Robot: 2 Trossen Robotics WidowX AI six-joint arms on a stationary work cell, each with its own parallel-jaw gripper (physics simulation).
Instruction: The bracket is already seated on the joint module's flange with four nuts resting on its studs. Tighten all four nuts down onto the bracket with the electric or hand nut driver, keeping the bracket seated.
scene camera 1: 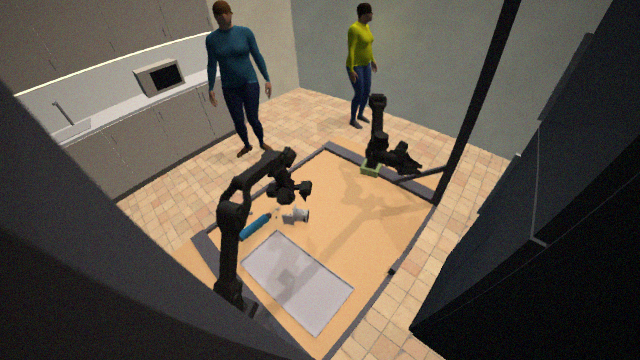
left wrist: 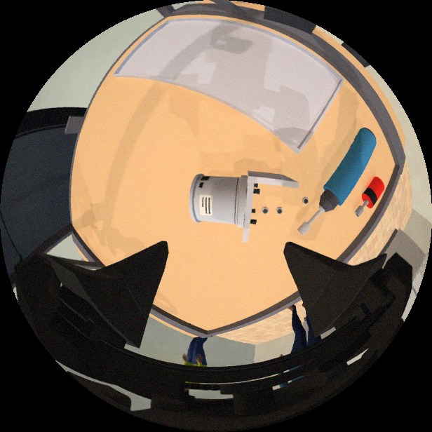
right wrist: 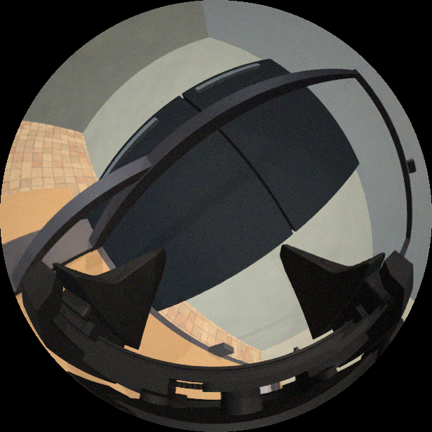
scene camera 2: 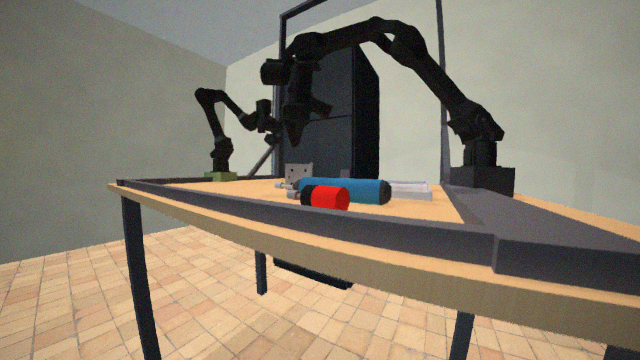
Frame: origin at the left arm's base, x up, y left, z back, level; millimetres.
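Where they show: left gripper, fingertip midpoint: (scene camera 1: 295, 201) (scene camera 2: 295, 146); right gripper, fingertip midpoint: (scene camera 1: 421, 170) (scene camera 2: 286, 130).
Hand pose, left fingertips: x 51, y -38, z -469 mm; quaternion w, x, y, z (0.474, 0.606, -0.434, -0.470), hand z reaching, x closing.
After its pixels a point has its place.
The joint module (left wrist: 218, 199) (scene camera 1: 301, 215) @(x -11, y -66, z -447 mm) lies on its side. The grey L-shaped bracket (left wrist: 273, 178) (scene camera 2: 299, 171) @(x -18, y -22, z -453 mm) stands upright against its flange, with dark stud ends showing. Three nuts lie loose on the table beyond the bracket: one nut (left wrist: 265, 210), a second nut (left wrist: 279, 211) and a third nut (left wrist: 305, 200). I cannot make out a fourth. The blue driver (left wrist: 351, 165) (scene camera 1: 255, 227) @(x -35, y 119, z -340 mm) (scene camera 2: 350, 190) @(x -45, y 166, z -328 mm) and red driver (left wrist: 373, 192) (scene camera 2: 327, 197) @(x -45, y 246, z -358 mm) lie on the table. My left gripper (left wrist: 228, 248) is open and empty above the table near the module. My right gripper (right wrist: 224, 253) is open and empty, away from the parts.
A shallow grey tray (scene camera 1: 315, 310) @(x -64, y -245, z -101 mm) (left wrist: 150, 55) lies near the left arm's base. Dark rails (scene camera 2: 350, 222) @(x -52, y 330, z -334 mm) edge the table. A green block (scene camera 1: 370, 169) @(x -26, y -308, z -843 mm) (scene camera 2: 220, 176) @(x -44, y -252, z -846 mm) is at the right arm's base. Two people (scene camera 1: 237, 60) (scene camera 1: 360, 45) stand beyond the table.
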